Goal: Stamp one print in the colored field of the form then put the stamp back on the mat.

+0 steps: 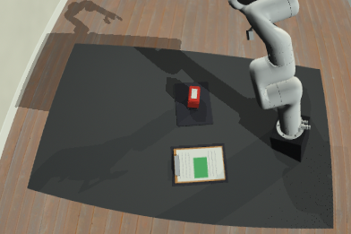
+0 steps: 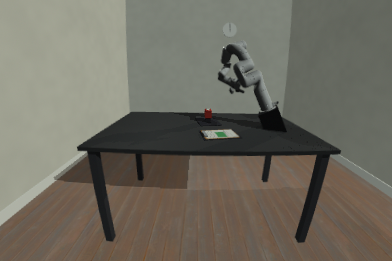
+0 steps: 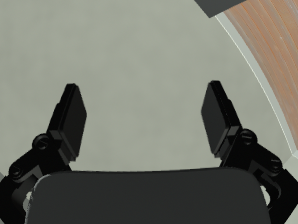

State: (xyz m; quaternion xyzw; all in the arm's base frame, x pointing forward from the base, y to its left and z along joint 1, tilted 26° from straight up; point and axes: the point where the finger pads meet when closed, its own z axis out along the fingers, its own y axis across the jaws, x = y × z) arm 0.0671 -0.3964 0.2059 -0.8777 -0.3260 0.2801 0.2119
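Right now my hand is 35 cm to the right of the red stamp, 33 cm short of it and 20 cm above it. The rest, counted from my hand: form (65 cm to the left, 25 cm below, 24 cm ahead); dark mat (35 cm to the left, 33 cm ahead, 25 cm below).
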